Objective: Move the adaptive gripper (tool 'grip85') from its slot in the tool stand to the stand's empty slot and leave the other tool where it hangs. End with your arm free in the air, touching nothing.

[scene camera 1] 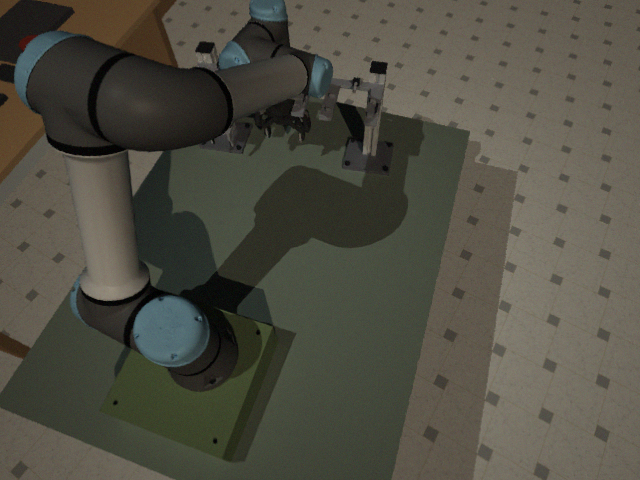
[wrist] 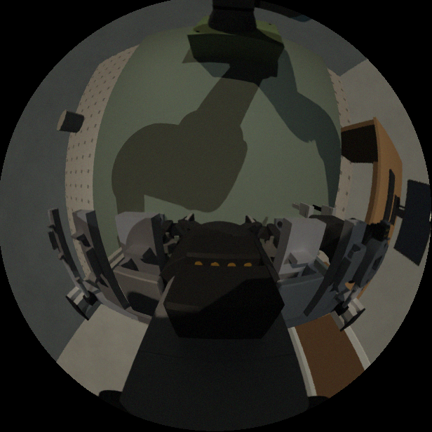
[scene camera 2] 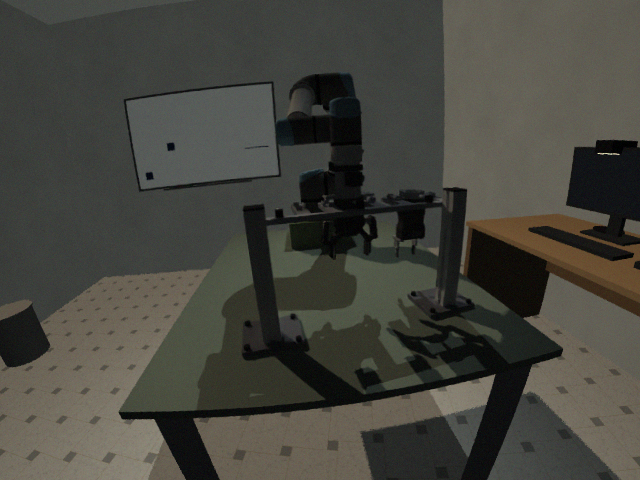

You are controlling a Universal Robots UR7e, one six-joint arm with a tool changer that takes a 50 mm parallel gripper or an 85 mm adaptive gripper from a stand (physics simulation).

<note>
I see a parallel gripper and an adaptive gripper.
</note>
